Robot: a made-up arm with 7 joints. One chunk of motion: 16 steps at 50 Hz.
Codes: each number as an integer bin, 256 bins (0 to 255) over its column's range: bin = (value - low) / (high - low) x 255, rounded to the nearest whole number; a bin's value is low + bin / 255 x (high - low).
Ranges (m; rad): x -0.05..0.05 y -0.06..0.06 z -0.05..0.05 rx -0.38..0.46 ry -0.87..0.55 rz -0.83..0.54
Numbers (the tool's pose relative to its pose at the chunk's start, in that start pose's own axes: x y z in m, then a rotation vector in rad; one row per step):
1: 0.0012 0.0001 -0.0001 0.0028 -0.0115 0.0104
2: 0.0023 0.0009 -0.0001 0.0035 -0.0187 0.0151
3: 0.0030 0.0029 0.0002 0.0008 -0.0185 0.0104
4: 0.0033 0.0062 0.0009 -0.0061 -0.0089 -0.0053
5: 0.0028 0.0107 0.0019 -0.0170 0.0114 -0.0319
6: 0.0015 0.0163 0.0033 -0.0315 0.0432 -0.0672
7: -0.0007 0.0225 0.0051 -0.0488 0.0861 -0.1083
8: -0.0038 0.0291 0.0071 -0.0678 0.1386 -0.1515
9: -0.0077 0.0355 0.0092 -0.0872 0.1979 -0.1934
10: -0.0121 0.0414 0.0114 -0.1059 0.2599 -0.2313
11: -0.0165 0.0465 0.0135 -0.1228 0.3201 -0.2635
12: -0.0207 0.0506 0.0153 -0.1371 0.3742 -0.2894
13: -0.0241 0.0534 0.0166 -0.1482 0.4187 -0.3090
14: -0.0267 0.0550 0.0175 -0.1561 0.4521 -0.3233
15: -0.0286 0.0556 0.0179 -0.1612 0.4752 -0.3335
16: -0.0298 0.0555 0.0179 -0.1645 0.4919 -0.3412
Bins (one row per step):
1: 131 128 127 116 154 156
2: 133 129 127 116 153 157
3: 135 134 128 116 153 156
4: 136 141 130 114 155 154
5: 135 150 132 110 158 149
6: 131 162 136 106 164 142
7: 126 175 141 101 172 134
8: 118 189 146 95 181 126
9: 108 203 151 89 192 118
10: 97 215 157 83 203 111
11: 85 226 162 78 214 105
12: 75 235 167 74 223 101
13: 66 241 170 70 231 97
14: 59 244 172 68 237 94
15: 55 246 173 66 242 92
16: 52 245 173 65 245 91

